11 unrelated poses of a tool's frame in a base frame.
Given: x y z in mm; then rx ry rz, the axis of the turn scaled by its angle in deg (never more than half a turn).
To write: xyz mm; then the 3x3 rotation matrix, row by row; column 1 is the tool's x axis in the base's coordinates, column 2 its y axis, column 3 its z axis. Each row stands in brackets. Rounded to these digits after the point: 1 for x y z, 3 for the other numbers.
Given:
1: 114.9 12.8 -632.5 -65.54 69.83 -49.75
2: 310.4 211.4 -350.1 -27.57 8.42 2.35
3: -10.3 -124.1 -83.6 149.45 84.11 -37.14
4: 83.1 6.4 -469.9 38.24 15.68 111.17
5: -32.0 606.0 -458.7 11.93 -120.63 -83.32
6: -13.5 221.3 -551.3 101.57 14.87 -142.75
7: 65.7 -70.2 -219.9 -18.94 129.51 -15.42
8: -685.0 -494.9 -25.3 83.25 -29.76 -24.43
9: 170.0 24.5 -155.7 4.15 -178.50 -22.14
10: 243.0 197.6 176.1 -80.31 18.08 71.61
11: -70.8 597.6 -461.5 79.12 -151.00 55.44
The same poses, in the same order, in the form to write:
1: [114.9 12.8 -632.5], [[0.175 -0.075 0.982], [-0.952 0.240 0.188], [-0.250 -0.968 -0.030]]
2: [310.4 211.4 -350.1], [[0.989 -0.074 0.131], [0.005 0.886 0.464], [-0.150 -0.458 0.876]]
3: [-10.3 -124.1 -83.6], [[0.452 0.832 -0.322], [0.799 -0.538 -0.270], [-0.398 -0.135 -0.907]]
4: [83.1 6.4 -469.9], [[-0.325 -0.760 0.563], [0.886 -0.453 -0.100], [0.331 0.466 0.820]]
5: [-32.0 606.0 -458.7], [[-0.827 0.185 -0.530], [-0.430 0.398 0.810], [0.361 0.899 -0.249]]
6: [-13.5 221.3 -551.3], [[-0.331 0.157 -0.931], [0.039 -0.983 -0.179], [-0.943 -0.095 0.319]]
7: [65.7 -70.2 -219.9], [[-0.632 -0.148 0.761], [-0.323 0.943 -0.084], [-0.705 -0.299 -0.644]]
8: [-685.0 -494.9 -25.3], [[0.818 -0.037 -0.573], [-0.570 0.078 -0.818], [0.075 0.996 0.043]]
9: [170.0 24.5 -155.7], [[-0.999 -0.046 -0.007], [-0.046 0.969 0.244], [-0.004 0.244 -0.970]]
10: [243.0 197.6 176.1], [[0.392 -0.782 -0.485], [0.458 -0.291 0.840], [-0.798 -0.551 0.244]]
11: [-70.8 597.6 -461.5], [[-0.610 -0.748 0.262], [-0.740 0.419 -0.527], [0.284 -0.515 -0.809]]
